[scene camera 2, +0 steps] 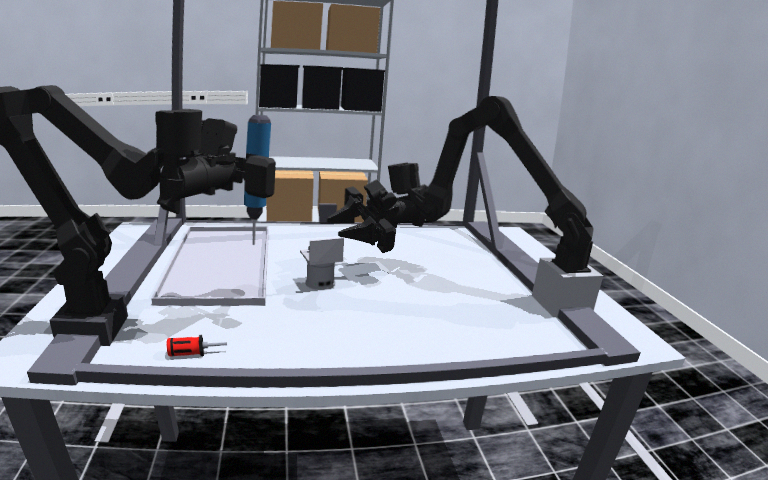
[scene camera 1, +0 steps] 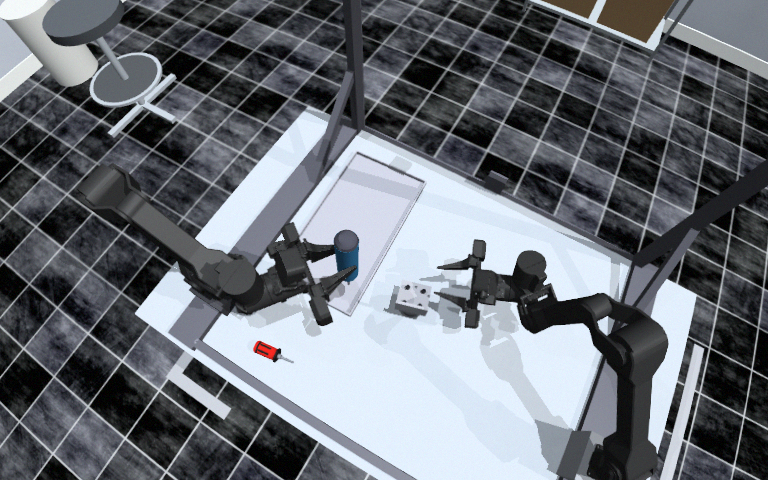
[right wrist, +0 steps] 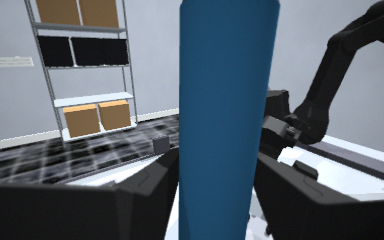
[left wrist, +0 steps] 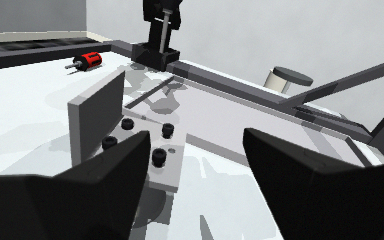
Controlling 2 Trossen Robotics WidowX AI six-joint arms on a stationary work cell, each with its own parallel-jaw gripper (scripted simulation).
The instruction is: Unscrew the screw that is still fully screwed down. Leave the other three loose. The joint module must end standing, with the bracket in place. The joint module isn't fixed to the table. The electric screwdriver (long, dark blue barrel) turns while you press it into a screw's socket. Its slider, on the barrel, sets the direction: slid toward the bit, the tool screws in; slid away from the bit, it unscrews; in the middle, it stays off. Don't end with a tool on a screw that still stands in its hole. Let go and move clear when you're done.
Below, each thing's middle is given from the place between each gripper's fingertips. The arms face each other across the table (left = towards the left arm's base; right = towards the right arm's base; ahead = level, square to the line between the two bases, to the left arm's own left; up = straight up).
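Scene:
Electric screwdriver (scene camera 2: 259, 126): 2 cm to the left of my right hand, 3 cm behind it, 4 cm below it. Shallow tray (scene camera 1: 372, 198): 7 cm to the right of my right hand, 19 cm behind it, 25 cm below it. Joint module (scene camera 2: 321, 276): 7 cm behind my right hand, 14 cm to the left of it, 23 cm below it. Bracket (scene camera 2: 321, 251): 7 cm behind my right hand, 15 cm to the left of it, 19 cm below it.
Bracket: my left hand 60 mm to the left of it, 50 mm short of it, 40 mm above it. Shallow tray: 280 mm to the right of my left hand, 70 mm behind it, 110 mm below it. Joint module: 60 mm to the right of my left hand, 50 mm ahead of it, 80 mm below it. Electric screwdriver: 190 mm to the right of my left hand, 90 mm ahead of it, 110 mm above it.

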